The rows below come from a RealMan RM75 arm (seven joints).
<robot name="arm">
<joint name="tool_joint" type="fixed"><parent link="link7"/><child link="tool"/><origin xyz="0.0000 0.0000 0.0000" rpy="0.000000 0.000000 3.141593"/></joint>
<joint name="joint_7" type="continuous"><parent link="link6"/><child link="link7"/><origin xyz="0.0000 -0.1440 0.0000" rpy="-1.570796 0.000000 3.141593"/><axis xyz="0 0 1"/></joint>
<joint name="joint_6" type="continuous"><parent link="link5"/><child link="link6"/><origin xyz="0.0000 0.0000 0.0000" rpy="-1.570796 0.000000 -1.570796"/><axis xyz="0 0 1"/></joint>
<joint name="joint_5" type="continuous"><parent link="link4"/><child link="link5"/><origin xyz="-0.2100 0.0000 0.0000" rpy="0.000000 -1.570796 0.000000"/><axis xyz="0 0 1"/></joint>
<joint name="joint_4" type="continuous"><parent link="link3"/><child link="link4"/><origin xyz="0.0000 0.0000 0.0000" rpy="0.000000 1.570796 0.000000"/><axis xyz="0 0 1"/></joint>
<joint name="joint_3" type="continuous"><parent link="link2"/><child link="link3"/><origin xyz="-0.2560 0.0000 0.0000" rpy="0.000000 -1.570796 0.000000"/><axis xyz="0 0 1"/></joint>
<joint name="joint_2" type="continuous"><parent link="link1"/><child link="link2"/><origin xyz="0.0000 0.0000 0.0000" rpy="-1.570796 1.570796 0.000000"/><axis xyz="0 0 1"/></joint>
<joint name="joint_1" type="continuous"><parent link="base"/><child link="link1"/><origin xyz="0.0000 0.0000 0.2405"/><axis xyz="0 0 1"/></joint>
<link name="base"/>
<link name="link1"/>
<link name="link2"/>
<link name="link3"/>
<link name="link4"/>
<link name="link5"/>
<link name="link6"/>
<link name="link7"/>
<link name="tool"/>
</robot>
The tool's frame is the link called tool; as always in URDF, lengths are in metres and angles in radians. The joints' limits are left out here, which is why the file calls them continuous.
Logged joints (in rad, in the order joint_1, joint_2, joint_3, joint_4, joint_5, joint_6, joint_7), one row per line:
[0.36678 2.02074 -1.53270 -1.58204 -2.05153 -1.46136 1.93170]
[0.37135 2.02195 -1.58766 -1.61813 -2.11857 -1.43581 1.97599]
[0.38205 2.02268 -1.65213 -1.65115 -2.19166 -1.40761 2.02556]
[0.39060 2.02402 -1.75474 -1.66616 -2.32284 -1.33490 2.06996]
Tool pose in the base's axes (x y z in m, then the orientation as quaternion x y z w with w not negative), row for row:
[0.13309 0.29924 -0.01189 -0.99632 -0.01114 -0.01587 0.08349]
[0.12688 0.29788 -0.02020 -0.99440 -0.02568 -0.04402 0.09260]
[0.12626 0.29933 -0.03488 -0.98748 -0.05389 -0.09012 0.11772]
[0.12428 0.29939 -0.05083 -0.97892 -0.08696 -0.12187 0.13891]
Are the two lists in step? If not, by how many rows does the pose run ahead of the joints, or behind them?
The pose runs 1 row ahead of the joints: the pose in row i belongs to the joints in row i + 1.
